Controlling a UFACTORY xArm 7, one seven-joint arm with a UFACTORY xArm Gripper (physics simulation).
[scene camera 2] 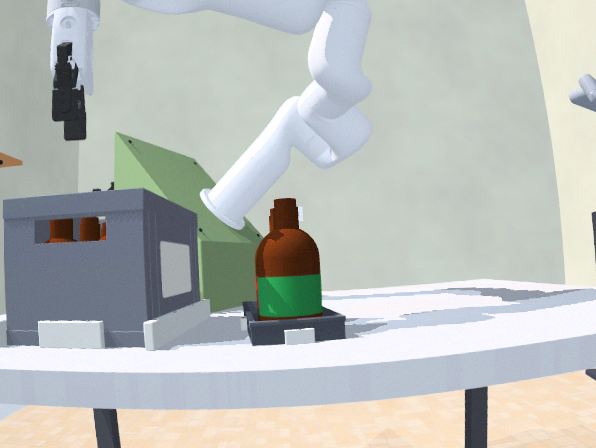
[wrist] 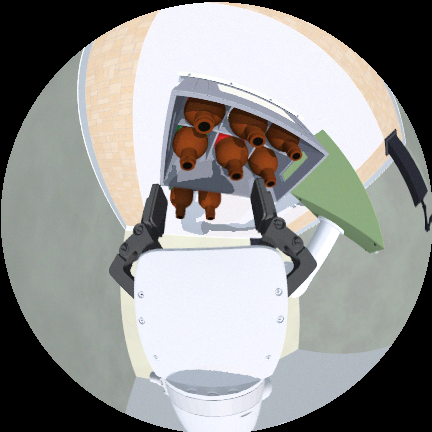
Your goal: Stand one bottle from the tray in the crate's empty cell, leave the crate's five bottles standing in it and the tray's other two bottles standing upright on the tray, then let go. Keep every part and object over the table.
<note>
In view: the gripper [scene camera 2: 70,130], a green-labelled bottle [scene camera 2: 288,263], a red-labelled bottle [wrist: 203,114], a green-labelled bottle [wrist: 188,144], a green-labelled bottle [wrist: 263,162] and a green-labelled bottle [wrist: 281,139].
The gripper shows as well in the wrist view [wrist: 207,188].
</note>
